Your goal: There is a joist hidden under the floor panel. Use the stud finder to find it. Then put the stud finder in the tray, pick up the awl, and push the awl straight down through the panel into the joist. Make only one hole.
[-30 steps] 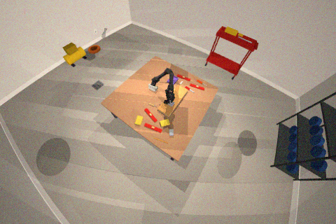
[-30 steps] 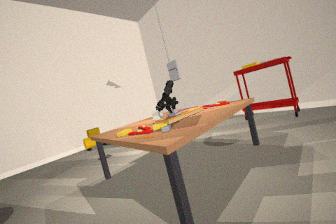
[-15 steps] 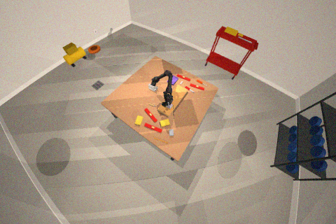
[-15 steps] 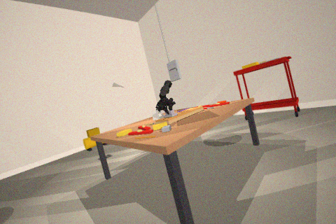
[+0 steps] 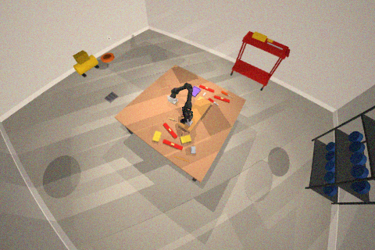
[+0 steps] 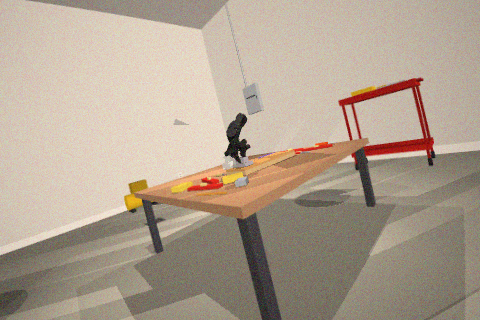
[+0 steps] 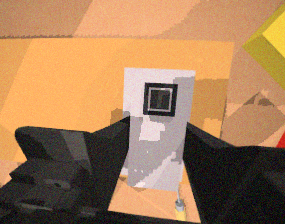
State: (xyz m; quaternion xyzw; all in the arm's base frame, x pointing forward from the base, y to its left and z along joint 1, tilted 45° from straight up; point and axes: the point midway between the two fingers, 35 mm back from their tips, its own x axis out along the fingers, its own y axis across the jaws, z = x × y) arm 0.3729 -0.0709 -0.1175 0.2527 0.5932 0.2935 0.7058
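Right now my gripper tip is 470 mm to the right of the purple flat tray, 270 mm past it and 50 mm above it. The rest, counted from my gripper tip: grey stud finder (20 mm above, 10 mm ahead); small grey block (260 mm ahead, 210 mm to the right, 50 mm below); awl (160 mm behind, 80 mm to the right, 60 mm below).
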